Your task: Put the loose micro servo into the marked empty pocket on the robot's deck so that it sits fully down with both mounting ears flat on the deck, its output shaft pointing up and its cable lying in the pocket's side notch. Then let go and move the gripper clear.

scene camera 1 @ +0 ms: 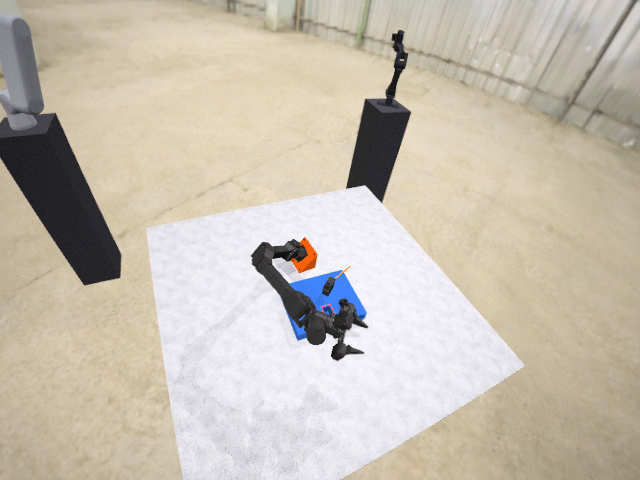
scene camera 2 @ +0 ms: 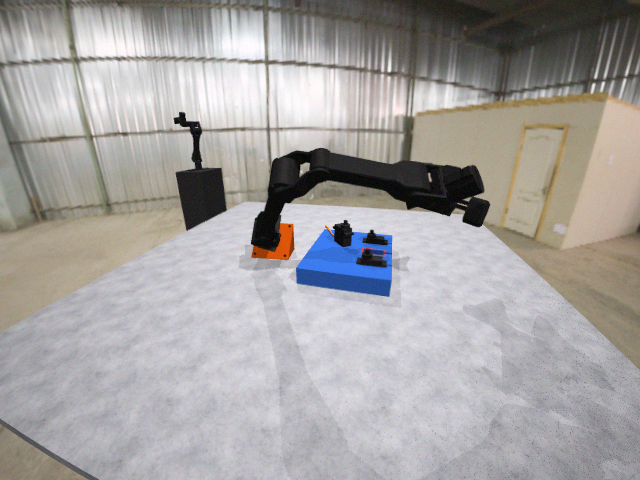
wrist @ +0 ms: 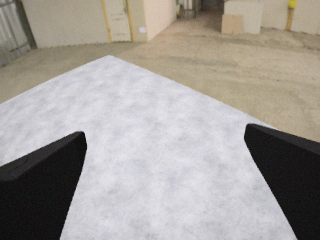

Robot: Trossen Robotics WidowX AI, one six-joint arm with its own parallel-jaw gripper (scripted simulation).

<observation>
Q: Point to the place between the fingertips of the gripper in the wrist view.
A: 168, 135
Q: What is the gripper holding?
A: Nothing.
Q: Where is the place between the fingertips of the gripper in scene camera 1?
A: At 366, 340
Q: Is the gripper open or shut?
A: Open.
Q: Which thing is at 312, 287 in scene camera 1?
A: A blue deck.
</observation>
